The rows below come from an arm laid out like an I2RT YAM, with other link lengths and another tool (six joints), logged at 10 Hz.
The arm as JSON. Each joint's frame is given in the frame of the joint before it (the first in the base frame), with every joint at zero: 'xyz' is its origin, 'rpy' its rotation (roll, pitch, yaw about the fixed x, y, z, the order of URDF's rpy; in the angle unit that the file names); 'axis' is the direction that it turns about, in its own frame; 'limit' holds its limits. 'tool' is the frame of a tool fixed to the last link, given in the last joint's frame.
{
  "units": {
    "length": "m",
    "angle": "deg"
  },
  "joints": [
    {
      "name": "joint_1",
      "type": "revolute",
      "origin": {
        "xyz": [
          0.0,
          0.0,
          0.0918
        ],
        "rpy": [
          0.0,
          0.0,
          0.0
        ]
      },
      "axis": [
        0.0,
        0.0,
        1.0
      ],
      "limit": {
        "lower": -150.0,
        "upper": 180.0
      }
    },
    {
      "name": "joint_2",
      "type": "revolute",
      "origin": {
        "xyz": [
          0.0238,
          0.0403,
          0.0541
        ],
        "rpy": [
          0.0,
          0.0,
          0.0
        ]
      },
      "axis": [
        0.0,
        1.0,
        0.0
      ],
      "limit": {
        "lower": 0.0,
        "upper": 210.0
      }
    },
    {
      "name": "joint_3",
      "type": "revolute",
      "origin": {
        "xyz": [
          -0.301,
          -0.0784,
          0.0
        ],
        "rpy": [
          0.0,
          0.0,
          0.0
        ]
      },
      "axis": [
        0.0,
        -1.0,
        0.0
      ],
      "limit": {
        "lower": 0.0,
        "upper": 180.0
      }
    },
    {
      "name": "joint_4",
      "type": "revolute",
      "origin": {
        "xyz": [
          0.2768,
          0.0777,
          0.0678
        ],
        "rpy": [
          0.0,
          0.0,
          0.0
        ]
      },
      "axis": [
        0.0,
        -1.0,
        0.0
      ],
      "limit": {
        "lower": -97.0,
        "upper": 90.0
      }
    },
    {
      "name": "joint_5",
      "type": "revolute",
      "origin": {
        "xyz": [
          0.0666,
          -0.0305,
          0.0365
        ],
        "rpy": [
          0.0,
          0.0,
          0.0
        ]
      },
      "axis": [
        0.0,
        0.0,
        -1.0
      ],
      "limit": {
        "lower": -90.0,
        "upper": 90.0
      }
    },
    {
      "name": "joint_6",
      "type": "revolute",
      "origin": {
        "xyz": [
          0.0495,
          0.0,
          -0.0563
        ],
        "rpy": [
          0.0,
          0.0,
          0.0
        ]
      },
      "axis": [
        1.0,
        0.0,
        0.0
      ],
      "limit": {
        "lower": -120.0,
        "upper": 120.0
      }
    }
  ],
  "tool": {
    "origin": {
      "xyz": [
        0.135,
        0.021,
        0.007
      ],
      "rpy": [
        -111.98,
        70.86,
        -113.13
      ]
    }
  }
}
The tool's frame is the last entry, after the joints.
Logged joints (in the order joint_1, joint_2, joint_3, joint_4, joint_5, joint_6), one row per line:
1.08 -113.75 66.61 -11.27 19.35 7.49
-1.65 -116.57 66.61 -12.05 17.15 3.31
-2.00 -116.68 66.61 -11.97 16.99 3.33
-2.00 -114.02 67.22 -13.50 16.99 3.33
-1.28 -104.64 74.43 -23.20 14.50 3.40
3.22 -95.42 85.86 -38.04 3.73 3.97
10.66 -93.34 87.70 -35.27 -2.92 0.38
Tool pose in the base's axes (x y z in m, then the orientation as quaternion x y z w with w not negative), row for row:
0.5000 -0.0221 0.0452 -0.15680 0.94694 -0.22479 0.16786
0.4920 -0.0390 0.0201 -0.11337 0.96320 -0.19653 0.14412
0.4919 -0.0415 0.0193 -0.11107 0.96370 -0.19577 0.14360
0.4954 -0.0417 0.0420 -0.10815 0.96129 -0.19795 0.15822
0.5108 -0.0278 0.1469 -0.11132 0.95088 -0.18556 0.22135
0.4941 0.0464 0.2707 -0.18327 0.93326 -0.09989 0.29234
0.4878 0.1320 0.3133 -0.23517 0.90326 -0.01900 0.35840
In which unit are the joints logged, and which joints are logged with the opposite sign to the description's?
The joints are logged in degrees. Opposite sign: joint_2, joint_6.
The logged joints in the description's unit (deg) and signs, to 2 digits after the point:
1.08 113.75 66.61 -11.27 19.35 -7.49
-1.65 116.57 66.61 -12.05 17.15 -3.31
-2.00 116.68 66.61 -11.97 16.99 -3.33
-2.00 114.02 67.22 -13.50 16.99 -3.33
-1.28 104.64 74.43 -23.20 14.50 -3.40
3.22 95.42 85.86 -38.04 3.73 -3.97
10.66 93.34 87.70 -35.27 -2.92 -0.38

